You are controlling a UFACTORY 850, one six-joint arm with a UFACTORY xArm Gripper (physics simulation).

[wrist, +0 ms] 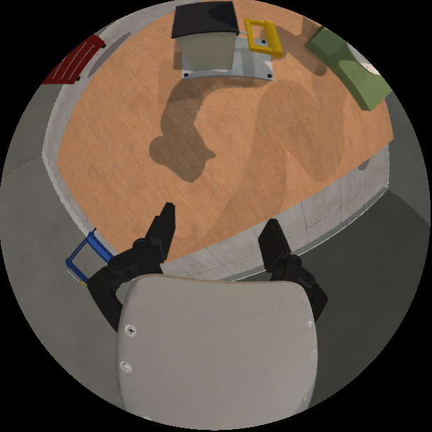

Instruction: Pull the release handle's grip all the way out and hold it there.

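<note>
The release handle's yellow grip [273, 39] is a rectangular loop with a thick outer bar, near the top of the wrist view. A short thin rod joins it to the right side of a beige box [211, 52] with a black top. The box stands on a light grey base plate [250, 69] with dark bolts at its corners. A small gap shows between the grip and the box. My gripper [221, 222] is open and empty. It hangs above the table, low in the view, well apart from the grip.
The box stands on a wooden table [115, 130]. A green block [357, 82] bearing a white round base is right of the grip. A red cabinet [75, 60] stands beyond the table at upper left, and a blue-framed object [100, 247] beyond the table's lower left edge.
</note>
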